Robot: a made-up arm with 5 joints.
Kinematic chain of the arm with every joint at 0, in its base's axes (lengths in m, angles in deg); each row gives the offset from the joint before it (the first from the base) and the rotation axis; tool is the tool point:
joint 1: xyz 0 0 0.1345 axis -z
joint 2: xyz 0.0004 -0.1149 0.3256 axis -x
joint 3: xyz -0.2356 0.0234 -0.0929 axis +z
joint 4: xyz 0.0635 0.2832 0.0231 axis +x
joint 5: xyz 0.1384 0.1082 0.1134 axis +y
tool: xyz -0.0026 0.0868 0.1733
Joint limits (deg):
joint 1: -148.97..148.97
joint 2: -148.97..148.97
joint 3: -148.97..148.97
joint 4: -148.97..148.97
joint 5: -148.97..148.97
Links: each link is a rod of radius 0.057 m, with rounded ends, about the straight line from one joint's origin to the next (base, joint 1, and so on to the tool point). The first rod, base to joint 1, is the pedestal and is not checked.
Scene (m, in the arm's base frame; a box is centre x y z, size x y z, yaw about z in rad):
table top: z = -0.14
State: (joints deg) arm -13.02 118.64 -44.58 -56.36 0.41
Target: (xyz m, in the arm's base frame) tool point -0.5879 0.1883 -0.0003
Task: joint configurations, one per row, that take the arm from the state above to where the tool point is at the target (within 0.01 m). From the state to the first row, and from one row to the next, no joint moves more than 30 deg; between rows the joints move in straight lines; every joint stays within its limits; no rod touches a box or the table.
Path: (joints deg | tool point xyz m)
1: -15.66 114.60 -29.61 -27.88 -1.29 | 0.2753 -0.1449 0.0221
2: -18.29 110.57 -14.64 0.61 -2.98 | 0.0853 -0.0382 -0.0240
3: -20.93 106.53 0.33 29.09 -4.68 | -0.0670 0.0302 0.0569
4: -23.56 102.49 15.31 57.58 -6.38 | -0.1243 0.0342 0.1989
5: -26.20 98.45 30.28 86.06 -8.07 | -0.0855 -0.0311 0.3177
6: -20.13 91.89 34.23 61.86 -9.68 | -0.1938 0.0500 0.2300
7: -14.07 85.33 38.17 37.66 -11.29 | -0.3056 0.1137 0.1497
8: -8.00 78.77 42.12 13.46 -12.90 | -0.4152 0.1580 0.0838
9: -1.93 72.21 46.07 -10.74 -14.50 | -0.5130 0.1825 0.0344
10: 4.13 65.65 50.01 -34.94 -16.11 | -0.5879 0.1883 -0.0003

